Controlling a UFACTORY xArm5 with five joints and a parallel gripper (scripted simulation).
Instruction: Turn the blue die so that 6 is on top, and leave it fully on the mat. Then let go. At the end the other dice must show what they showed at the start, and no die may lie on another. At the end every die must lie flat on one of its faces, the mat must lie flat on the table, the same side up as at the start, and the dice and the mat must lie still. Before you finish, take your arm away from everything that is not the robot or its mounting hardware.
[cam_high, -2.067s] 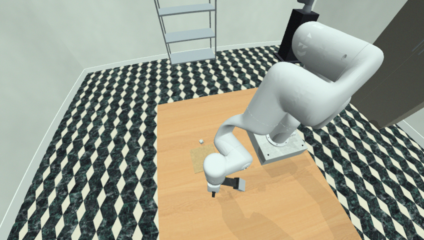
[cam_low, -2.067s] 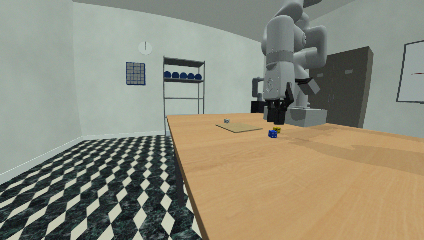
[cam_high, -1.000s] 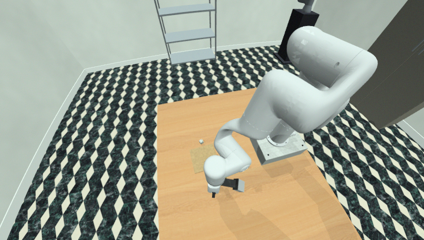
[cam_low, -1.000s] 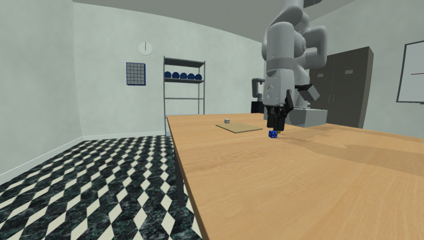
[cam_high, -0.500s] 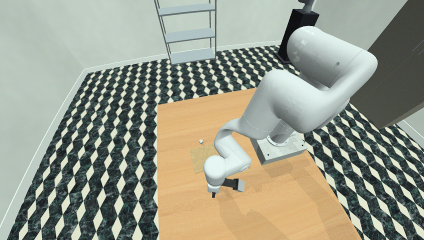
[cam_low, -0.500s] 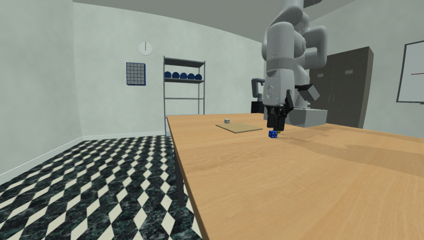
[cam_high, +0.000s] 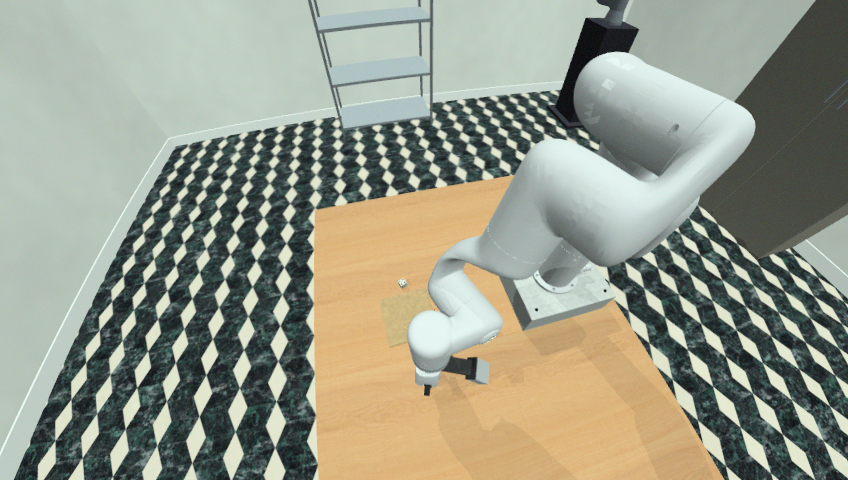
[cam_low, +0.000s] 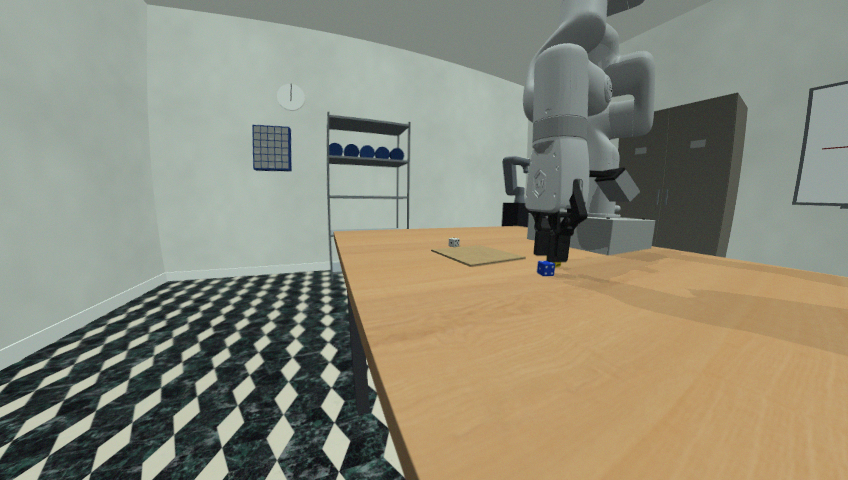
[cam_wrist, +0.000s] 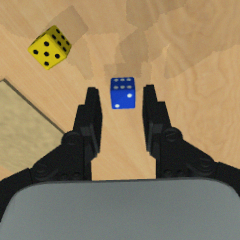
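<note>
The blue die is 40 mm below my hand and 10 mm ahead of it. The rest, counted from my hand: tan mat (160 mm to the right, 40 mm below, 30 mm ahead); yellow die (50 mm behind, 40 mm below, 30 mm to the right); white die (260 mm to the right, 40 mm below, 40 mm ahead).
</note>
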